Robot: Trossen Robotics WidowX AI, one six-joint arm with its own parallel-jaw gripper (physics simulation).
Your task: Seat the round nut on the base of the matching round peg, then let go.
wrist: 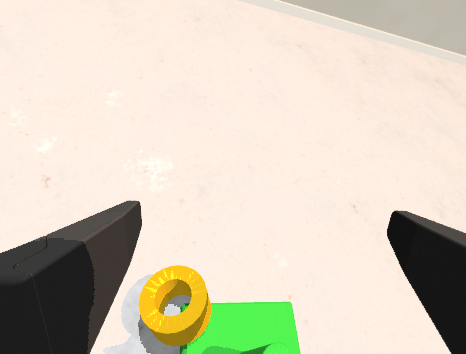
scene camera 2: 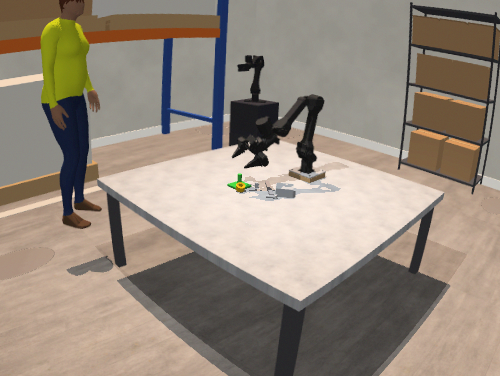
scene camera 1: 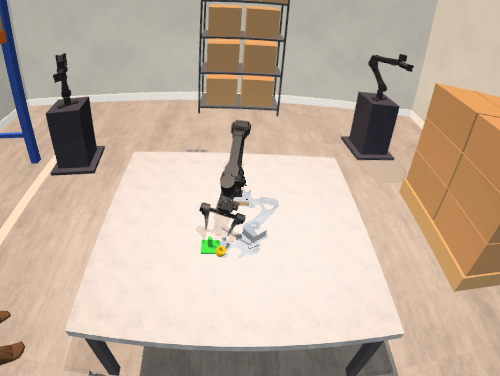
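The round yellow nut (scene camera 1: pixel 220 254) (scene camera 2: pixel 237 187) (wrist: pixel 198 300) is off the peg, at the front right corner of the green base (scene camera 1: pixel 205 249) (scene camera 2: pixel 232 185) (wrist: pixel 250 325) in scene camera 1. It overlaps that corner in the wrist view; a bit of green shows through its hole. Whether it lies tilted on the corner is hard to tell. The round green peg (scene camera 1: pixel 210 241) (scene camera 2: pixel 239 177) (wrist: pixel 277 349) stands upright on the base, partly cut off in the wrist view. My gripper (scene camera 1: pixel 218 232) (scene camera 2: pixel 240 161) (wrist: pixel 265 217) is open and empty, above the table and behind the base in scene camera 1.
The arm's mount (scene camera 2: pixel 307 174) stands on the white table (scene camera 1: pixel 150 280) (scene camera 2: pixel 320 240) behind the base. Grey block-like shapes, perhaps shadow, show right of the nut. Beyond the table are a shelf rack, stacked boxes (scene camera 1: pixel 465 175), pedestals with arms and a person (scene camera 2: pixel 67 60).
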